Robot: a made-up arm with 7 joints.
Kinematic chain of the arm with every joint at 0, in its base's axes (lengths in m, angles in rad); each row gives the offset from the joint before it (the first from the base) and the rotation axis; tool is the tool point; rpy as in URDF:
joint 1: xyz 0 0 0.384 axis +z
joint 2: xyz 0 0 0 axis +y
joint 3: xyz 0 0 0.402 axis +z
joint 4: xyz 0.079 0 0 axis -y
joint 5: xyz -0.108 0 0.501 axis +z
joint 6: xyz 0 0 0 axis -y
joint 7: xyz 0.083 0 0 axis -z
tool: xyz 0 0 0 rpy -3.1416 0 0
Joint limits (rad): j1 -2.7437..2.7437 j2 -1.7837..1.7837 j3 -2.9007..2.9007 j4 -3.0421..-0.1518 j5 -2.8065..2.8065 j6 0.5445..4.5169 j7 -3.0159..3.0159
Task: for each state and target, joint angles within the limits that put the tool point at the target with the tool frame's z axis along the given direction. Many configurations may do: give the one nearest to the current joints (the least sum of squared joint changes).
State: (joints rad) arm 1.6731 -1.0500 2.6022 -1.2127 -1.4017 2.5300 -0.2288
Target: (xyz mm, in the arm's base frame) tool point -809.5 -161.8 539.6 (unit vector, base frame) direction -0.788 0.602 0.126
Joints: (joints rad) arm 0.8549 -0.8187 2.0335 -1.4301 -1.5906 2.6343 -0.2288
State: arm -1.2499 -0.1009 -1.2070 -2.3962 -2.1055 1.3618 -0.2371
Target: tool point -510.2 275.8 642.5 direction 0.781 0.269 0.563
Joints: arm -1.6439 0.3042 -2.0048 -2.1751 -1.6829 0.8616 -0.2371
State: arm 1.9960 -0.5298 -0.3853 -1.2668 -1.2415 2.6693 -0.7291
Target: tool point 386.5 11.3 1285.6 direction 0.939 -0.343 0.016
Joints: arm 2.0940 -0.3949 -1.1879 -0.7330 -1.5250 2.0413 -0.7291
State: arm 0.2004 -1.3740 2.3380 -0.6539 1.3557 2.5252 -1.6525
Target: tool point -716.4 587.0 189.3 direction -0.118 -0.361 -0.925
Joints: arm -0.2489 -1.3621 2.3555 -1.0735 1.2279 1.8236 -1.6525
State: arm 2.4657 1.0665 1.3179 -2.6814 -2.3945 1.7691 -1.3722
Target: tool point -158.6 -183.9 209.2 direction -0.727 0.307 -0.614
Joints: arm 2.1798 0.7790 1.2320 -3.0304 -2.3435 1.6163 -1.3722
